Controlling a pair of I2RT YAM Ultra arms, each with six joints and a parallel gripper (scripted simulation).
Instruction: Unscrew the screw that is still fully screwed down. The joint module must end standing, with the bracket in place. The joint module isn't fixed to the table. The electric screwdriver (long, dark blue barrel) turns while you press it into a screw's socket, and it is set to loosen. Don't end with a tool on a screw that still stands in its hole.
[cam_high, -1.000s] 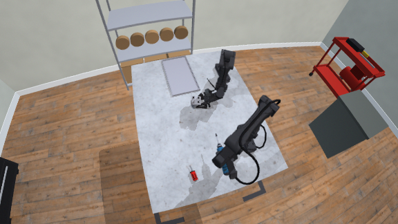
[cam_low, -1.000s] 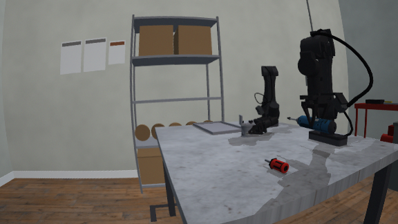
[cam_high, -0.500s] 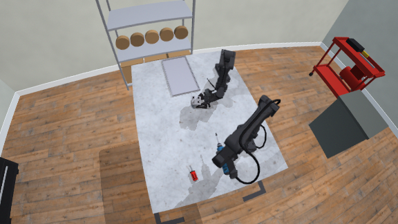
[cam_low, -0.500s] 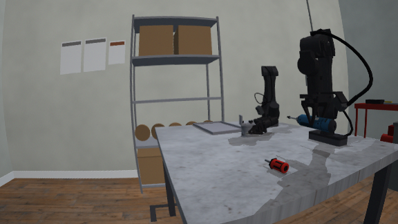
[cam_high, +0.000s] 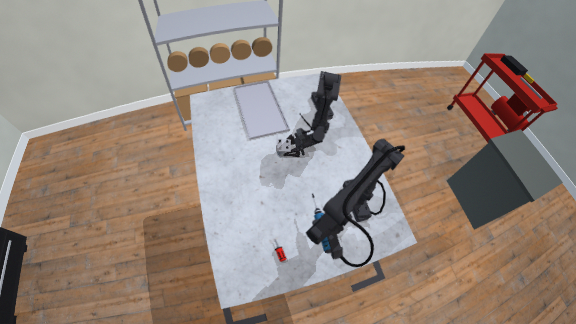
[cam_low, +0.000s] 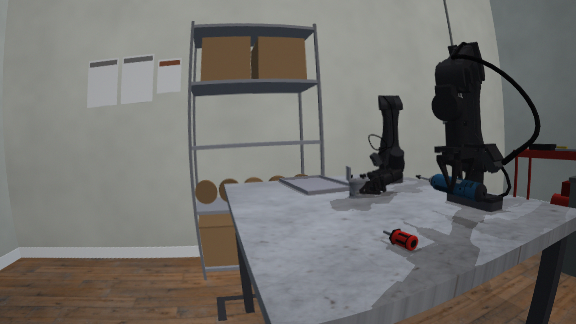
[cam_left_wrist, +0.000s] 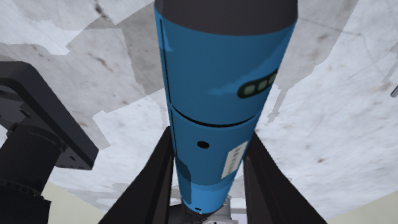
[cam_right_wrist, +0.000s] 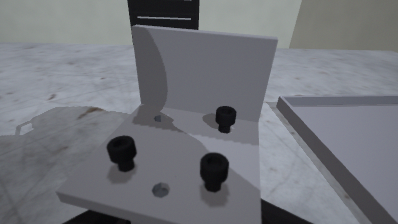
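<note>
The joint module lies right at my right hand. Round my right hand: screw (6 cm behind, 30 cm to the left, 8 cm above); then grey bracket (5 cm above); then flat grey tray (7 cm ahead, 33 cm to the right, 2 cm below).
</note>
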